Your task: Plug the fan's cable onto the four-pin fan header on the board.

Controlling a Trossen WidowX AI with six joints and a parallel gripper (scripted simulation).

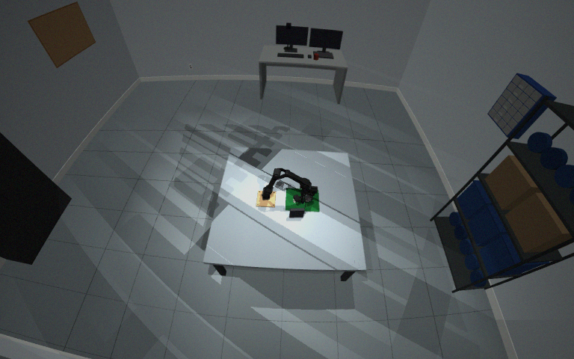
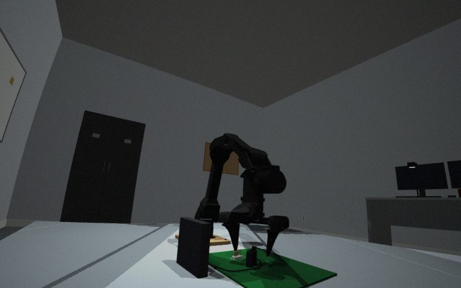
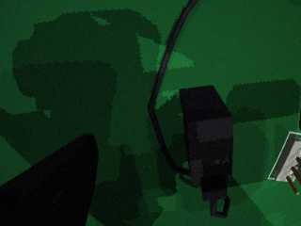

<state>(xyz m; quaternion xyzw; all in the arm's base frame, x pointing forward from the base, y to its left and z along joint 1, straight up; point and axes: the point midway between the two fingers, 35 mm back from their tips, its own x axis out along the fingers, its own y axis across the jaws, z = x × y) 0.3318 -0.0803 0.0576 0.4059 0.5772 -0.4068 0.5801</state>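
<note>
Right now the black fan plug is 1 cm behind my gripper tip, 1 cm to the left of it and 2 cm below it. Round my gripper tip: green board: 4 cm to the left, 5 cm below; black fan: 8 cm behind, 12 cm to the right, 2 cm above; four-pin header: 8 cm behind, 2 cm to the left, 4 cm below.
</note>
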